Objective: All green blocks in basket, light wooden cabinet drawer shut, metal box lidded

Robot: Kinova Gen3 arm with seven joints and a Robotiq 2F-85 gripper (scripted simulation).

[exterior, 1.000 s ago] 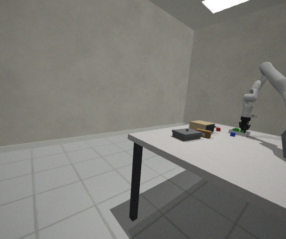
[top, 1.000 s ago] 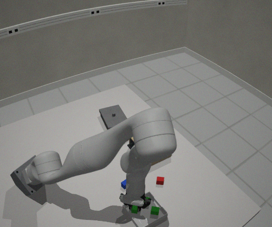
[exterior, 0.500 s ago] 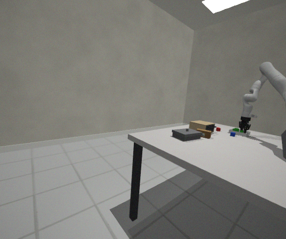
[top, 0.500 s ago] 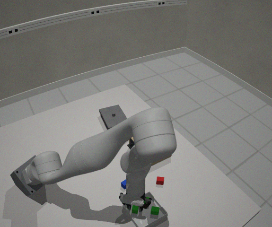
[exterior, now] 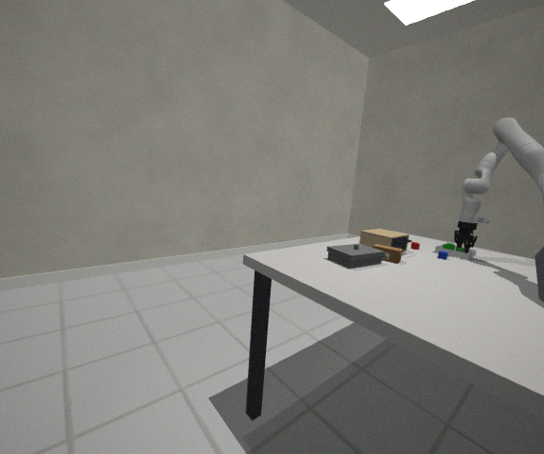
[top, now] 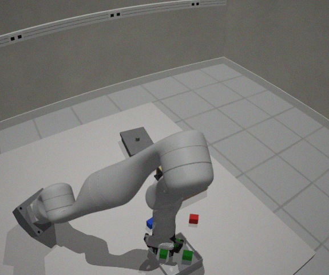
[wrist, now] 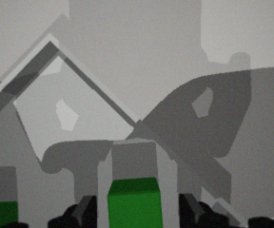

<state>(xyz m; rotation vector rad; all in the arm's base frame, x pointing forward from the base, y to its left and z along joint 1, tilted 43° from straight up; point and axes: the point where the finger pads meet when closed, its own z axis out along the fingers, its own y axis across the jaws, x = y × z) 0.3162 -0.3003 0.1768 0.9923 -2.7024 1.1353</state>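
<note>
Now: the grey basket 30 mm ahead of my hand, 30 mm to the right of it and 20 mm below it. Round my hand: blue block: 60 mm ahead, 140 mm to the left, 20 mm below; red block: 200 mm ahead, 40 mm to the left, 20 mm below; light wooden cabinet: 300 mm ahead, 230 mm to the left, 10 mm above.
</note>
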